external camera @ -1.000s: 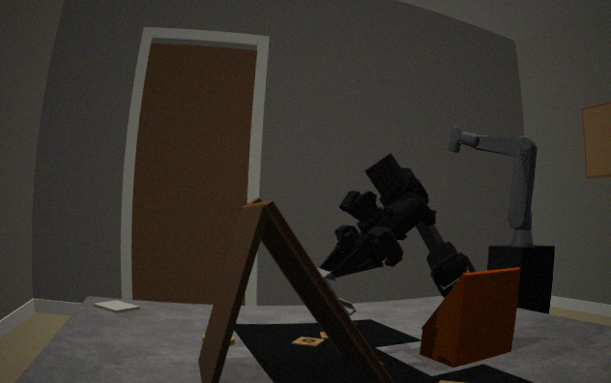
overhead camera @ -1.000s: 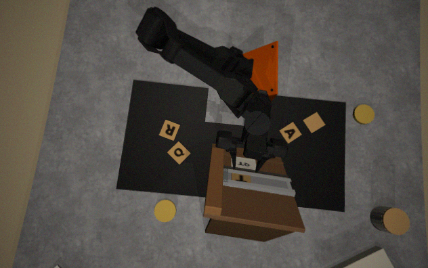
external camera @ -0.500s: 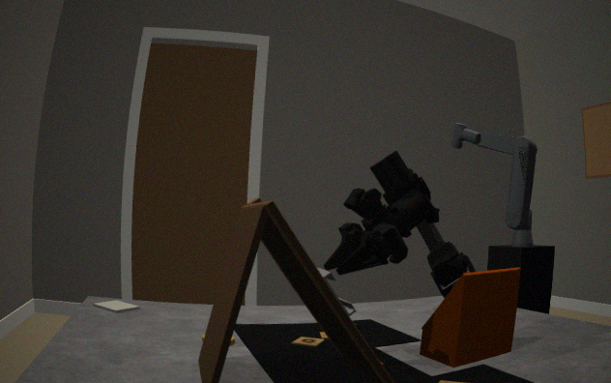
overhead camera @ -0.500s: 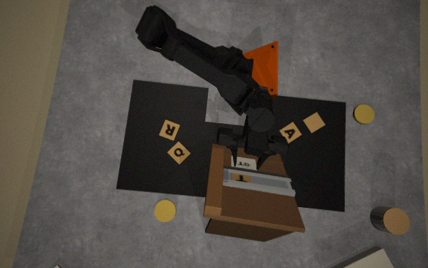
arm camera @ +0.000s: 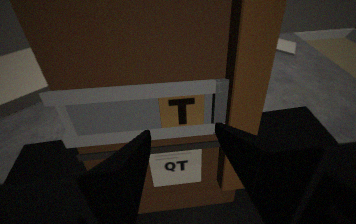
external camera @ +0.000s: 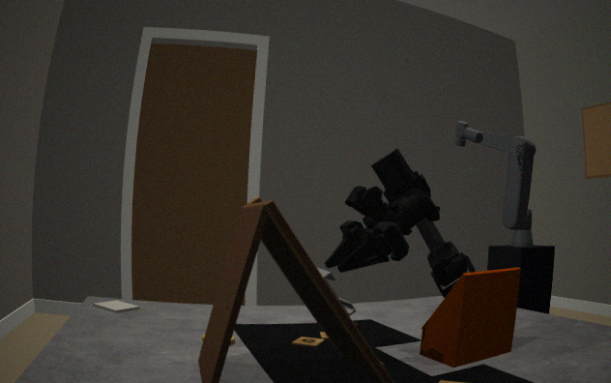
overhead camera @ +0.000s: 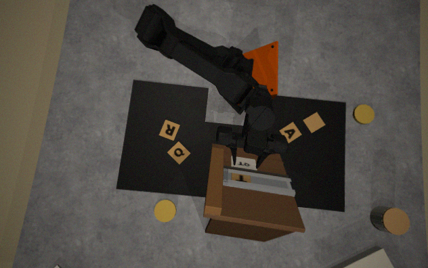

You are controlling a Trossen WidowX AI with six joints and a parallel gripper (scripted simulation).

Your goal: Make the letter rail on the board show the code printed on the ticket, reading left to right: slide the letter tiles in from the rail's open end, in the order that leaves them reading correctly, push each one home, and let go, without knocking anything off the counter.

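Now: gripper tip 30 mm past the q tile, 210 mm to the left of it and 190 mm above it. Also, from my gripper tip: black mat 120 mm behind, 20 mm to the right, 190 mm below; then white ticket 10 mm behind, 10 mm to the left, 100 mm below.
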